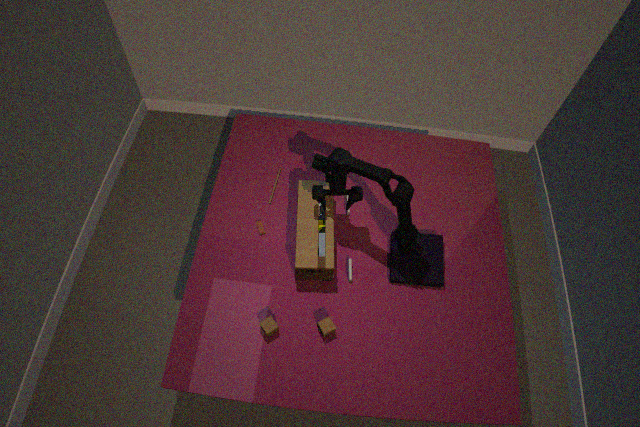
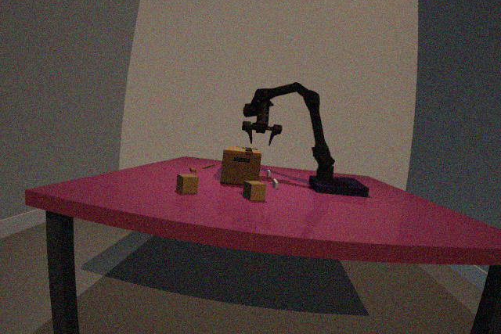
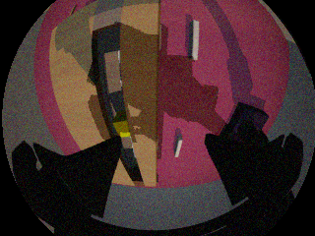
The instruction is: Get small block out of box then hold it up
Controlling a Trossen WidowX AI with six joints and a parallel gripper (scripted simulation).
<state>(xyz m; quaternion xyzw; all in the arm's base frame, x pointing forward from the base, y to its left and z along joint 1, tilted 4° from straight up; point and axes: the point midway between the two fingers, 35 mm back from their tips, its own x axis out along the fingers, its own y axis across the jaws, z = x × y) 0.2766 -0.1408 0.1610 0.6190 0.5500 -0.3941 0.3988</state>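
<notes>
The tan box lies 9 cm below my gripper tip, 4 cm to the left of it and 4 cm ahead of it. From my gripper tip the other things lie so: thin stick: 24 cm ahead, 22 cm to the right, 15 cm below; then yellow block: 7 cm below, 6 cm ahead, 3 cm to the left.
</notes>
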